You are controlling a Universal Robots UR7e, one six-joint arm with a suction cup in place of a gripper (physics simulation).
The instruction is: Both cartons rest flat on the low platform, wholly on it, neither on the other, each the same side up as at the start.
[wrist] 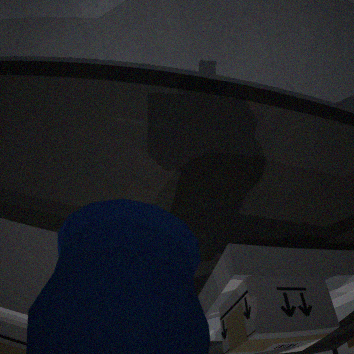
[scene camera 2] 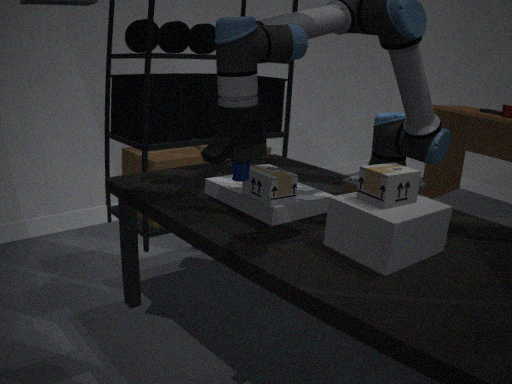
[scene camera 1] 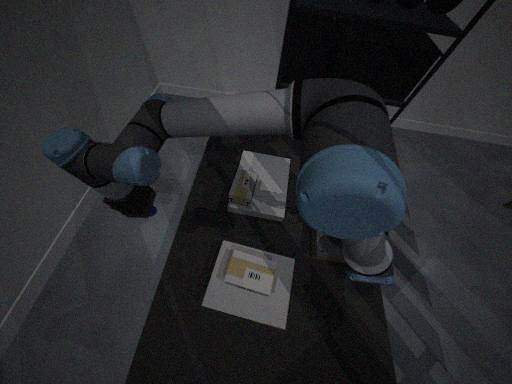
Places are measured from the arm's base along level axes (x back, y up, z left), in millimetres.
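Pixels of known places: hand, tool point: [wrist: 126,258] [scene camera 2: 241,178] [scene camera 1: 151,211].
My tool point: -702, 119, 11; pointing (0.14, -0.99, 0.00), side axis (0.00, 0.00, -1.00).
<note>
Ahead of a thing's pixels: the offset from my tool point to its top centre, as dx, dy, dz. Level surfaces: height alone.
The low platform @(+369, -138, -239) [scene camera 1: 275,172] [scene camera 2: 300,212] [wrist: 285,257] is a thin pale slab. A white and tan carton @(+289, -62, -169) [scene camera 1: 243,189] [scene camera 2: 272,184] [wrist: 285,310] rests flat on it near one edge, arrows up. The high platform @(+334, -66, +186) [scene camera 1: 250,316] [scene camera 2: 387,242] [wrist: 22,250] is a taller pale block. The other carton @(+330, +12, +169) [scene camera 1: 251,272] [scene camera 2: 388,185] rests flat on top of it, arrows up. My gripper, a blue suction cup [scene camera 1: 153,211] [scene camera 2: 241,172] [wrist: 125,240], is open and carries nothing. In the wrist view it is beside the low platform's carton, apart from it.
Both platforms stand on a dark table @(dy -186) [scene camera 1: 200,360] [scene camera 2: 240,247]. The arm's base plate [scene camera 1: 327,247] is at the table's right side. A dark shelf rack [scene camera 2: 147,115] stands behind the table, and a wooden desk [scene camera 2: 472,140] is at the right.
</note>
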